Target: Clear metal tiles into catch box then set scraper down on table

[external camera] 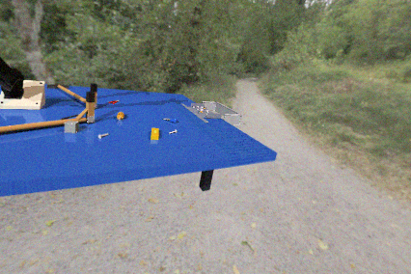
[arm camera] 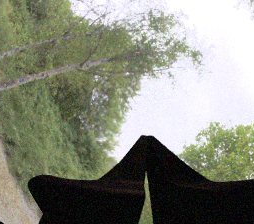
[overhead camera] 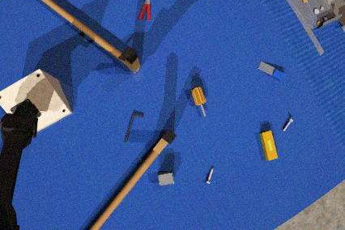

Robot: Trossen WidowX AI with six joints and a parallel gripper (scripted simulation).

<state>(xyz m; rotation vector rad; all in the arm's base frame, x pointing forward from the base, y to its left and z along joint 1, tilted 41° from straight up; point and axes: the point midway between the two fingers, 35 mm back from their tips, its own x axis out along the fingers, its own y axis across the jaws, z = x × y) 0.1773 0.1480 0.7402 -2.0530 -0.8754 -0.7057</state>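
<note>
My gripper tip is now 68 cm above the long scraper, 62 cm to the right of it and 3 cm short of it. The rest, counted from my gripper tip: black hex key 74 cm below, 22 cm to the left, 7 cm ahead; then orange-handled tool 73 cm below, 27 cm ahead, 18 cm to the left; then grey box 73 cm below, 7 cm ahead, 2 cm to the left.
</note>
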